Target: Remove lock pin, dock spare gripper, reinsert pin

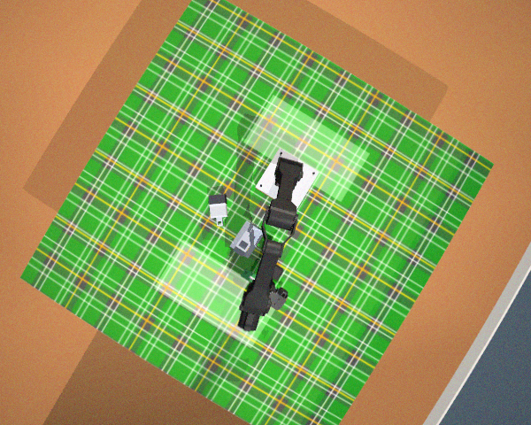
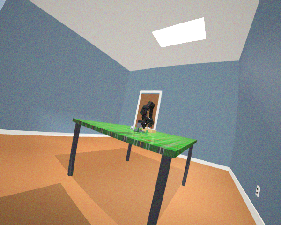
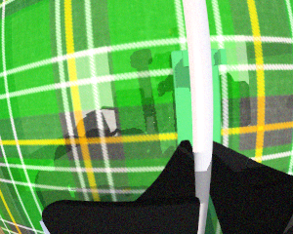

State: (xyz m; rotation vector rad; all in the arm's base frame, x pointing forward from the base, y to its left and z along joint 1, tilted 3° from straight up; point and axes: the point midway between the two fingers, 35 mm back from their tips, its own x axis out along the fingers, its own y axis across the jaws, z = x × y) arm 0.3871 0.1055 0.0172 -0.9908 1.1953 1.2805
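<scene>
My gripper tip is 1 cm short of the green translucent block, 2 cm to the left of it and 2 cm above it. From my gripper tip the other things lie so: spare gripper (16 cm behind, 26 cm to the right, 2 cm below); then socket (10 cm behind, 13 cm to the right, 1 cm above).
</scene>
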